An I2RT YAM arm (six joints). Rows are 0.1 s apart.
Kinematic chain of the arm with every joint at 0, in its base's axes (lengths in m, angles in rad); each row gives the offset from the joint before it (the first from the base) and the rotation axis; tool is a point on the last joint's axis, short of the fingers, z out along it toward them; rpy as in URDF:
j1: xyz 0 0 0.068 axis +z
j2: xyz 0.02 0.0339 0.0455 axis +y
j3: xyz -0.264 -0.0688 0 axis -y
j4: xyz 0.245 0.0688 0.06 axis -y
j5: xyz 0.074 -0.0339 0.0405 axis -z
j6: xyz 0.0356 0 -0.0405 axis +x
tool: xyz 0 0 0 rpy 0 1.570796 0
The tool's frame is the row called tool.
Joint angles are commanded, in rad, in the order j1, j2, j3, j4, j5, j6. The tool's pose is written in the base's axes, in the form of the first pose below.
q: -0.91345 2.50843 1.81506 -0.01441 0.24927 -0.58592
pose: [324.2 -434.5 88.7], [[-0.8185 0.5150 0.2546], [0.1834 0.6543 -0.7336], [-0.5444 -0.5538 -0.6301]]
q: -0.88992 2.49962 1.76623 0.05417 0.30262 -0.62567
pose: [330.2 -424.4 84.3], [[-0.8404 0.4879 0.2359], [0.1493 0.6269 -0.7647], [-0.5210 -0.6074 -0.5996]]
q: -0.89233 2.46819 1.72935 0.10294 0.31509 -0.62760
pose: [327.0 -423.2 93.5], [[-0.8282 0.5069 0.2388], [0.1379 0.5974 -0.7900], [-0.5431 -0.6214 -0.5647]]
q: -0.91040 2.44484 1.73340 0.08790 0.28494 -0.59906
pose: [320.3 -428.7 105.2], [[-0.8021 0.5396 0.2559], [0.1505 0.5974 -0.7877], [-0.5779 -0.5933 -0.5604]]
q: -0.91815 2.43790 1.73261 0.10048 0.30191 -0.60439
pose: [316.8 -431.9 109.8], [[-0.7996 0.5502 0.2407], [0.1527 0.5739 -0.8046], [-0.5808 -0.6066 -0.5429]]
